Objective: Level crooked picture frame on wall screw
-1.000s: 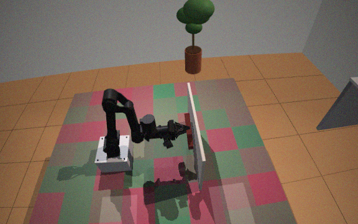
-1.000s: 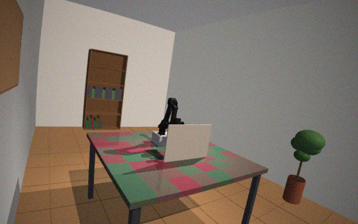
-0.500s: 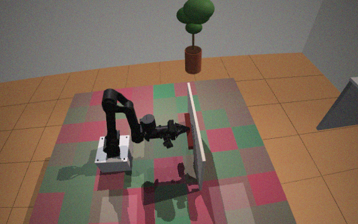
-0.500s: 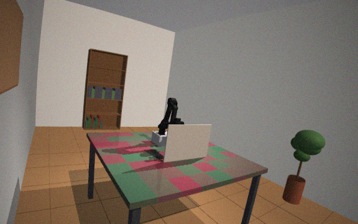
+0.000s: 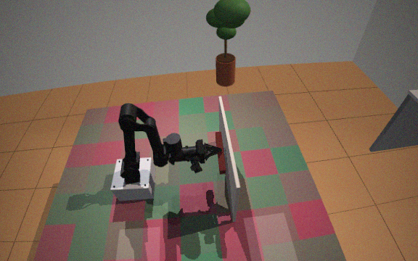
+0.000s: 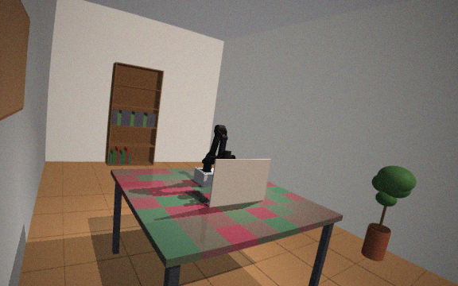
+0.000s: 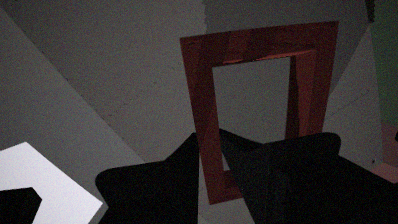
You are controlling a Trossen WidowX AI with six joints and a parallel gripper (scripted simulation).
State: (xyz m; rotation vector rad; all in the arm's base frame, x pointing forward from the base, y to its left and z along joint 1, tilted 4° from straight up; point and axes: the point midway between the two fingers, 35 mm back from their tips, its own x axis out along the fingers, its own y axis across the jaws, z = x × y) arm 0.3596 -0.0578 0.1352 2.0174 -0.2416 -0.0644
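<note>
My gripper tip is 5 cm above the picture frame, 2 cm to the right of it and 1 cm short of it. Also, from my gripper tip: wall panel: 6 cm below, 2 cm ahead.
</note>
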